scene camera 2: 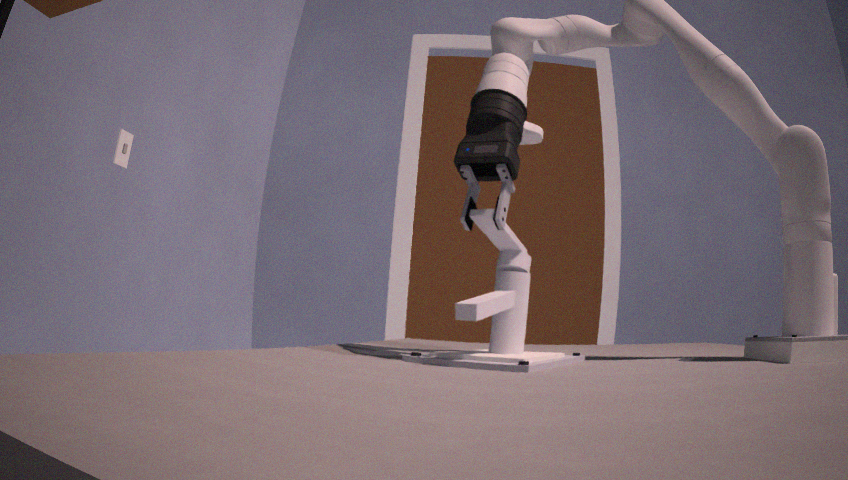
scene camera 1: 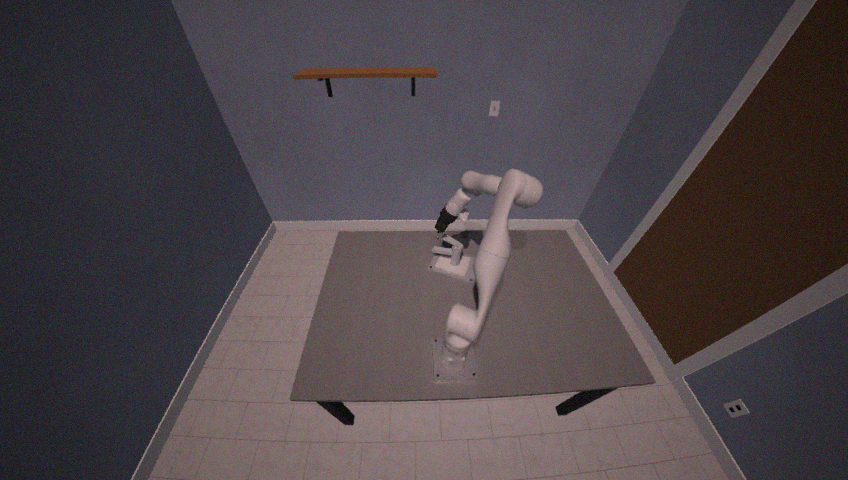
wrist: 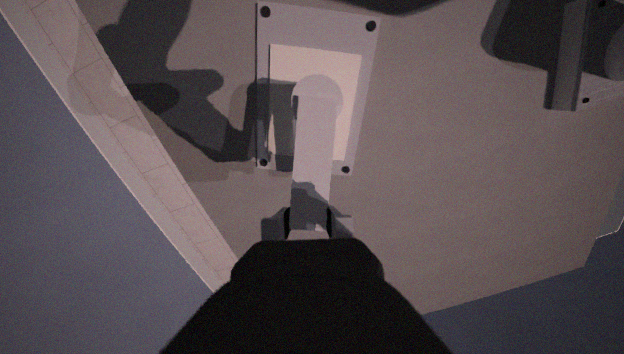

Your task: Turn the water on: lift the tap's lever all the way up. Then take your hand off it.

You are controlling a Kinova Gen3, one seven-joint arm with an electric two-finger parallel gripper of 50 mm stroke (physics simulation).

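Frame: origin at the arm's base, x back, y right, z up, level; metres.
Where they show: gripper, fingertip midpoint: point(scene camera 2: 481, 225) point(scene camera 1: 438, 236) point(wrist: 308, 217); arm's base, link origin: point(scene camera 2: 806, 335) point(scene camera 1: 452, 357).
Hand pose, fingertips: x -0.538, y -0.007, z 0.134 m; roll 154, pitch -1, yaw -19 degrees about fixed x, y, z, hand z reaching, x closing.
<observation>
Each offset is from my fingertips to the top centre of the thing. "spot": to the spot under its first point. Level surfaces: height alone.
The white tap {spot: dz -0.073, dx +0.066, dy +0.083 m} point(scene camera 1: 455, 255) point(scene camera 2: 509, 321) stands upright on its base plate point(scene camera 1: 443, 265) point(scene camera 2: 493, 364) point(wrist: 325, 26). Its spout {dz -0.070, dx +0.013, dy +0.030 m} point(scene camera 2: 484, 305) sticks out level, low on the body. The lever {dz +0.020, dx +0.022, dy +0.048 m} point(scene camera 1: 452, 241) point(scene camera 2: 498, 233) point(wrist: 313, 145) slopes steeply up and outward from the top of the tap. My gripper point(scene camera 1: 439, 236) point(scene camera 2: 484, 218) point(wrist: 308, 217) is shut on the lever near its raised outer end, with one finger on each side. In the wrist view the lever runs from the tap's round top to between the fingers, and it hides the spout.
The grey table {dz -0.170 m} point(scene camera 1: 380, 333) point(scene camera 2: 297, 404) bears the tap and the arm's base point(scene camera 1: 455, 368) point(scene camera 2: 767, 349). Behind the table is a blue wall with a wooden shelf point(scene camera 1: 365, 72) high up and a switch point(scene camera 1: 493, 108) point(scene camera 2: 123, 148). A brown door point(scene camera 1: 755, 178) point(scene camera 2: 559, 208) is at the side.
</observation>
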